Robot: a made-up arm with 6 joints.
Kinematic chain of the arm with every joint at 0, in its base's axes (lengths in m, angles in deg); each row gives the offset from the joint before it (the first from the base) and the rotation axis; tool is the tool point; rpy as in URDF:
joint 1: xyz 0 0 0.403 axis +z
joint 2: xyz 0 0 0 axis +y
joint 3: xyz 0.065 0 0.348 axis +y
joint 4: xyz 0.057 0 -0.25 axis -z
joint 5: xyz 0 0 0 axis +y
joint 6: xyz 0.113 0 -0.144 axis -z
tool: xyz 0 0 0 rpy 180 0 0
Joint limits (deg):
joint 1: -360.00..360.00
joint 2: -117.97..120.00
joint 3: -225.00..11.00
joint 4: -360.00..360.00
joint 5: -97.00..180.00
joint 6: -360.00..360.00
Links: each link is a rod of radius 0.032 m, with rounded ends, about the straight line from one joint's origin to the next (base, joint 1, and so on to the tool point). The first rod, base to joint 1, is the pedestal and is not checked.
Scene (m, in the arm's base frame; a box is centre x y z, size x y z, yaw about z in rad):
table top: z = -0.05
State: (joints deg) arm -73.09 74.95 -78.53 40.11 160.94 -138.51
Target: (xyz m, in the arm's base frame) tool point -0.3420 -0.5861 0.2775
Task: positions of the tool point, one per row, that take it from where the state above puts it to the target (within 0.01 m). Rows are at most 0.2 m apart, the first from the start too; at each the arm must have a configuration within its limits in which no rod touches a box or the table.
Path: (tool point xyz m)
1: 0.1499 -0.3241 0.2320
2: 0.0887 -0.4118 0.1987
3: -0.0158 -0.5040 0.1903
4: -0.1647 -0.5715 0.2156
5: -0.3420 -0.5861 0.2775

